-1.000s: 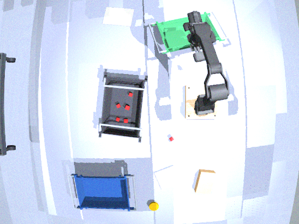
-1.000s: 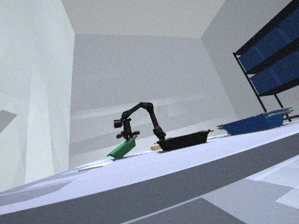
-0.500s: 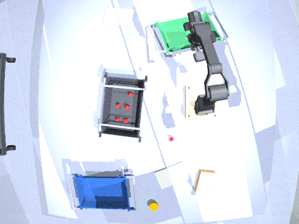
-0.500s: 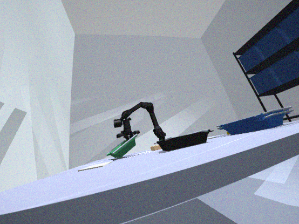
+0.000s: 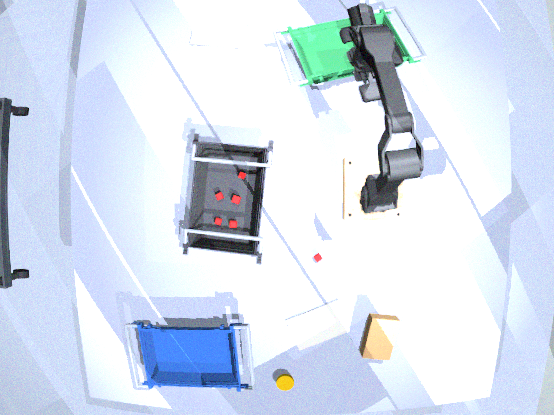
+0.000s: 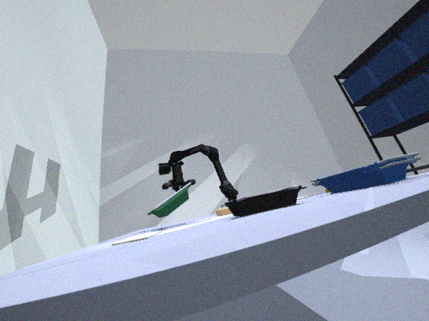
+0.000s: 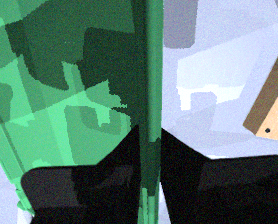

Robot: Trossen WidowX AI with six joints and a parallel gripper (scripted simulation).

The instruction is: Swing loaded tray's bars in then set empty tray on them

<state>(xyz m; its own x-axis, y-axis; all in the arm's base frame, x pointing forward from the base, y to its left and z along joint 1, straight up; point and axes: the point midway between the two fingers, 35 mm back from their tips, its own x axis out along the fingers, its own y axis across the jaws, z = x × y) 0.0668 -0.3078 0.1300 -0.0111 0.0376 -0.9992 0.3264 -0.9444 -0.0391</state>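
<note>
Now: gripper tip 8 cm to the left of the green tray, 3 cm short of it and 1 cm above it. From my gripper tip the other things lie so: yellow disc: 84 cm to the left, 12 cm below, 12 cm ahead; then red block: 47 cm to the left, 12 cm below, 6 cm ahead; then tan box: 68 cm to the left, 13 cm behind, 10 cm below.
</note>
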